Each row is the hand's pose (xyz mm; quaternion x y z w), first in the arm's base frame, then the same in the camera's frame.
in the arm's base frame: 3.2 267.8 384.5 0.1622 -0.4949 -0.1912 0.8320
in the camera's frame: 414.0 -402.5 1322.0 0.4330 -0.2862 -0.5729 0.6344
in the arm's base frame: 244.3 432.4 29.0 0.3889 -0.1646 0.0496 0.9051
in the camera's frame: 713.7 -78.9 1191.3 0.7437 -0.1590 -0.2410 0.6030
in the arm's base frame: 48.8 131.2 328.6 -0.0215 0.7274 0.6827 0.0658
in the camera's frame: 402.9 -427.7 1170.0 0.2088 0.2955 0.9229 0.1318
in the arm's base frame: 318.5 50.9 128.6 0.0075 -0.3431 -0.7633 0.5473
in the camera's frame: 624.6 -356.1 915.3 0.1425 0.1254 -0.9183 0.3475
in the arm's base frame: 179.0 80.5 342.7 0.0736 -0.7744 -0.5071 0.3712
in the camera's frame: 501.1 -493.5 1094.3 0.0542 -0.3929 -0.8830 0.2509
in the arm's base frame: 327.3 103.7 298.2 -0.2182 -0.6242 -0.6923 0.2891
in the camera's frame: 647.7 -479.5 1041.2 -0.2213 -0.1277 -0.9267 0.2754
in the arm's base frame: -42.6 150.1 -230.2 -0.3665 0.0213 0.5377 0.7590
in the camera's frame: 347.1 81.9 928.7 0.1080 -0.1093 0.3562 0.9217
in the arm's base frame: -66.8 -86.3 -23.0 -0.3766 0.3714 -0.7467 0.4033
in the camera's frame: 222.4 -198.3 855.2 -0.1183 0.7837 -0.4967 0.3536
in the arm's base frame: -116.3 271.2 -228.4 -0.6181 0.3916 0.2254 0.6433
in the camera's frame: 328.3 153.0 1049.9 -0.1193 0.3942 0.3143 0.8553
